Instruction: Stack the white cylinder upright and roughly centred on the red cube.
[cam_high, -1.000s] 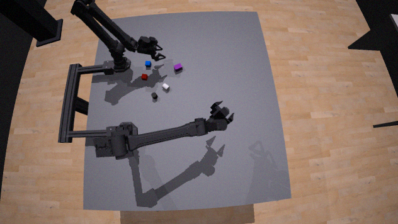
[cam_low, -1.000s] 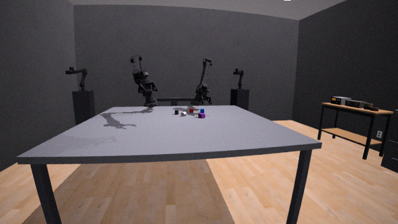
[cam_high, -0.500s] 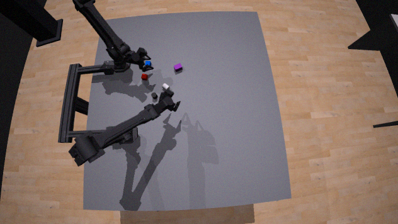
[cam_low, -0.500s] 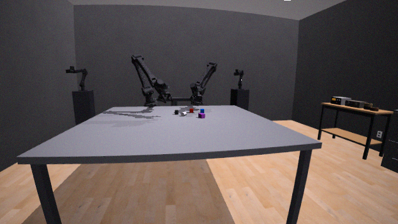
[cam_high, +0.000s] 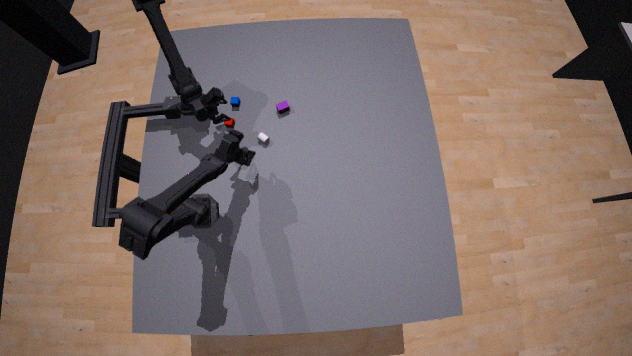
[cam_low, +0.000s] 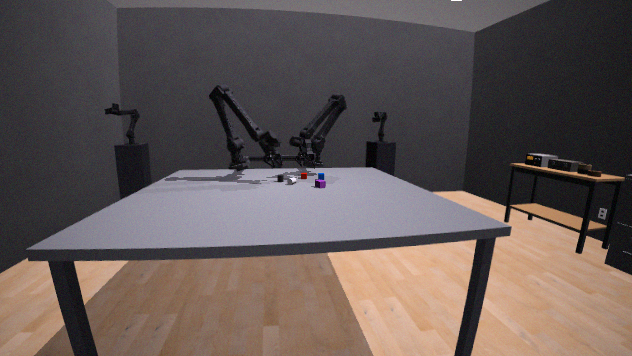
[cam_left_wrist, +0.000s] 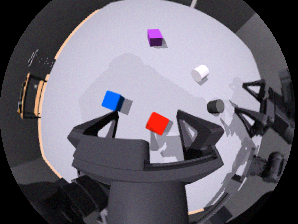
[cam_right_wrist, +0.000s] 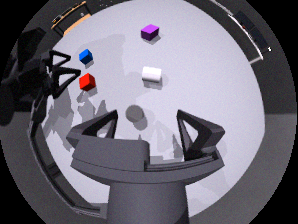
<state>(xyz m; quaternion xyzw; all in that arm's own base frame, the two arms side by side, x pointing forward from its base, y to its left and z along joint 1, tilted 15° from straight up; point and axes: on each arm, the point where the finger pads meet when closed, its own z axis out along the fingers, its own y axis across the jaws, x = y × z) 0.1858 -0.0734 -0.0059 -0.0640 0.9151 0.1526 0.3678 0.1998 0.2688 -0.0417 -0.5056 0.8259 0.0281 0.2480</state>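
The white cylinder is 15 cm to the right of my left hand, 14 cm ahead of it and 8 cm below it. Round my left hand: dark cylinder (20 cm to the right, 8 cm below, 5 cm ahead); blue cube (9 cm to the left, 8 cm below, 3 cm ahead); red cube (8 cm below, 2 cm to the right, 1 cm behind).
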